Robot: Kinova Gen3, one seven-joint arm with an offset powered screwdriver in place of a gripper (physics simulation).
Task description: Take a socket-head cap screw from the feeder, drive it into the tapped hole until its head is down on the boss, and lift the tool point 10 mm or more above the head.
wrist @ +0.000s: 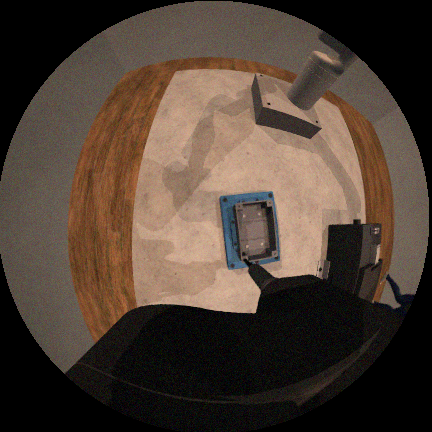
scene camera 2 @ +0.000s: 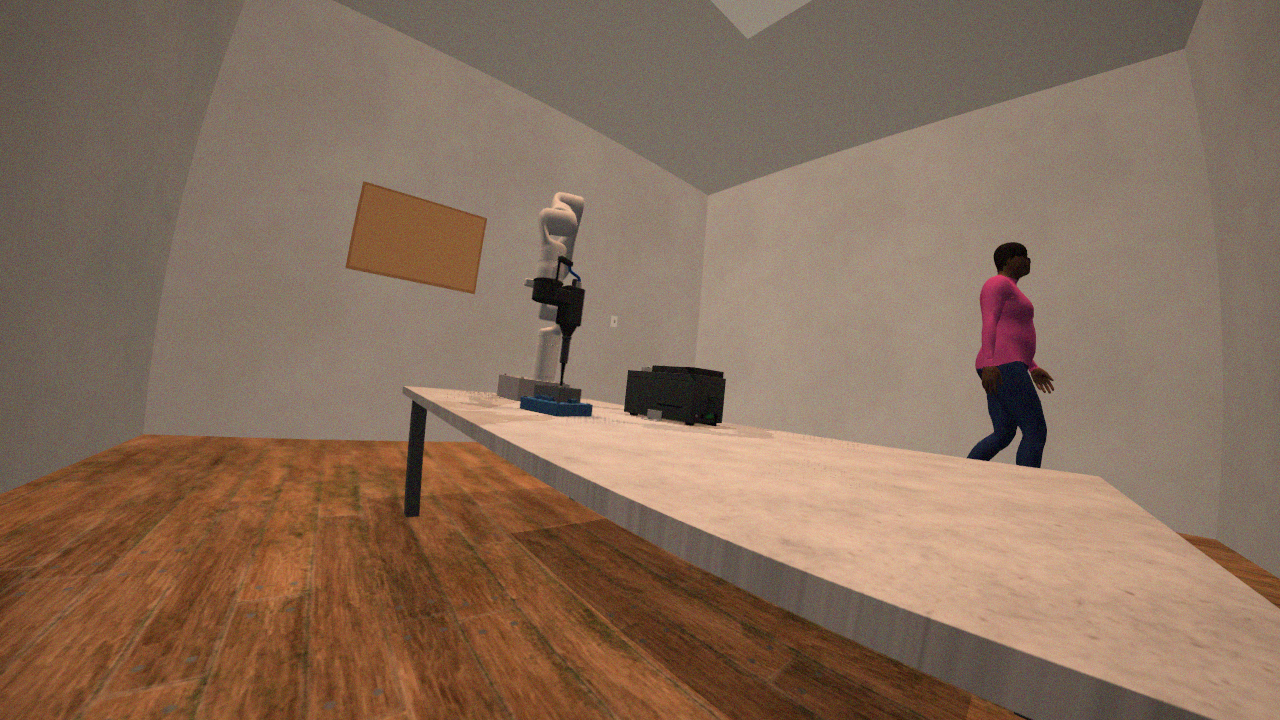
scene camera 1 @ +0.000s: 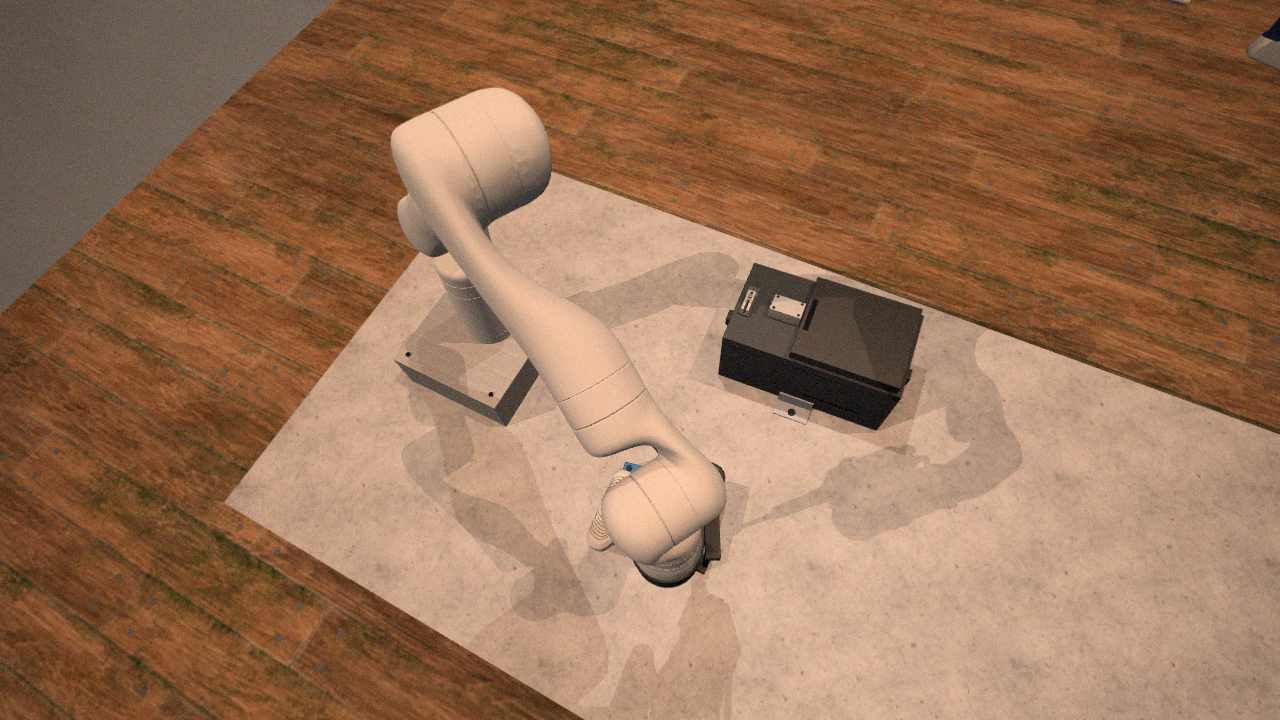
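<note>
My gripper, a black powered screwdriver (scene camera 2: 563, 383) (wrist: 245, 260), points down with its tip at the near-left corner of the grey open housing (wrist: 238, 225) in the wrist view. In scene camera 1 the tip is hidden under my wrist. The housing sits on a blue fixture plate (scene camera 2: 554, 407) (wrist: 227, 230) (scene camera 1: 631, 467). The tip covers that corner's boss and hole, and I cannot tell whether a screw is on the bit or in the hole. The black screw feeder (scene camera 1: 760, 358) (scene camera 2: 674, 394) (wrist: 345, 255) stands apart from the fixture.
The grey base block (scene camera 1: 465, 380) (wrist: 286, 121) of my arm stands behind the fixture on the pale table (scene camera 1: 1029, 537) (scene camera 2: 850, 501). My arm (scene camera 1: 572, 349) reaches over the table. A person in a pink top (scene camera 2: 1008, 326) is beyond the table.
</note>
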